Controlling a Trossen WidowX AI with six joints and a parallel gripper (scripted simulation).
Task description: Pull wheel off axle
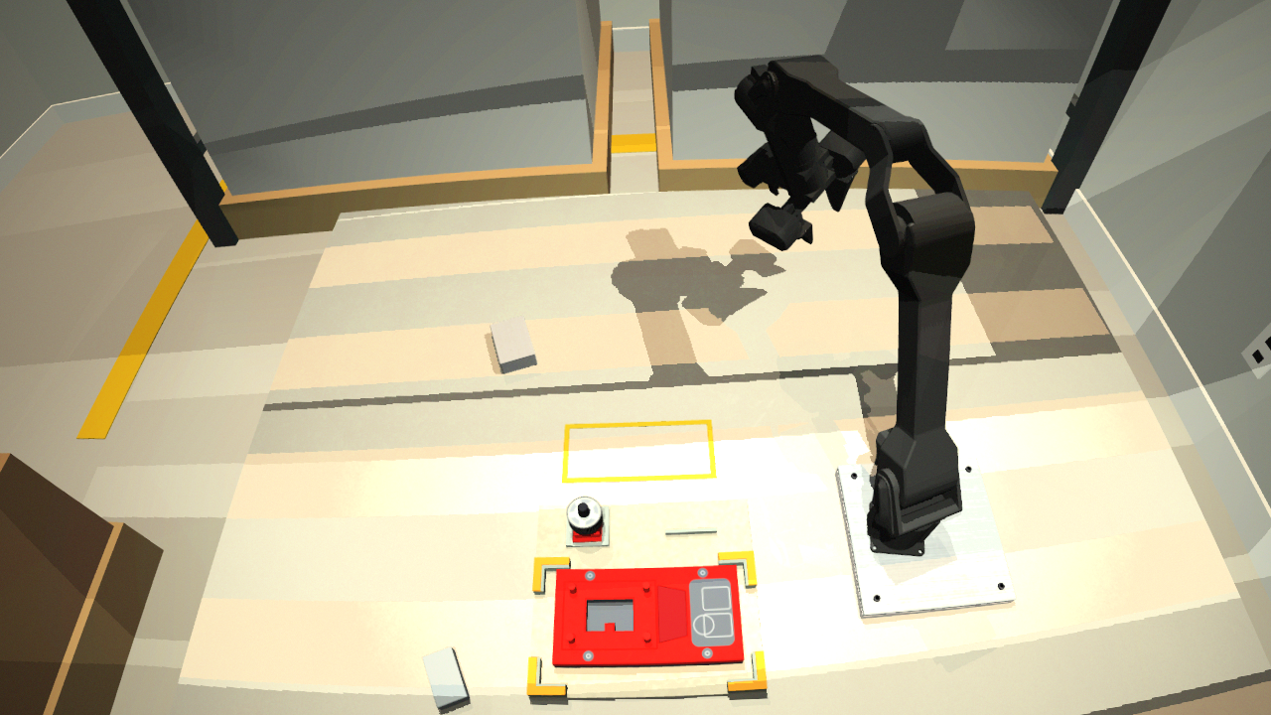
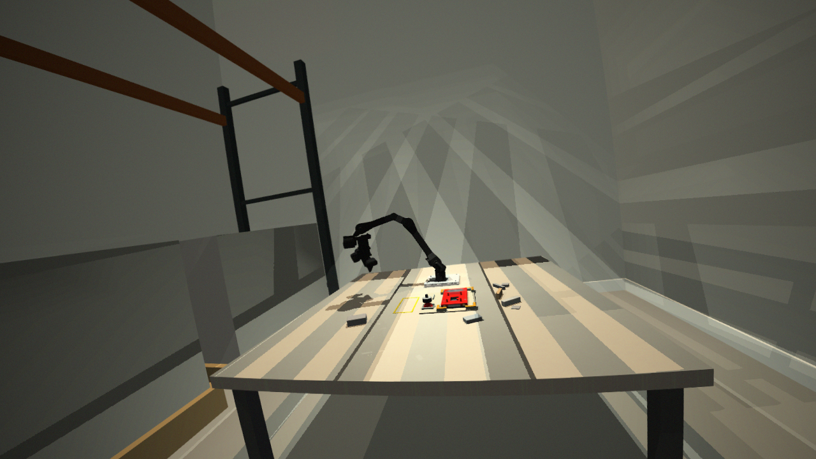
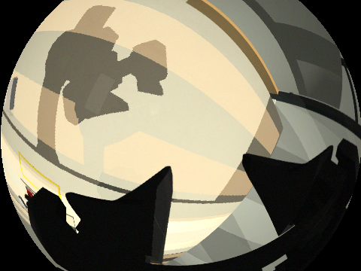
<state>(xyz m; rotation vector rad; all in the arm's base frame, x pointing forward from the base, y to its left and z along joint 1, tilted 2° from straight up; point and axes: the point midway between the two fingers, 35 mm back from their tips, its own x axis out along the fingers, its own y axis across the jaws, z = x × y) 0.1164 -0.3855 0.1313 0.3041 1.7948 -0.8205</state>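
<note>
Now: gripper tip 260 mm short of the grey wheel, 420 mm to the right of it and 90 mm above it.
</note>
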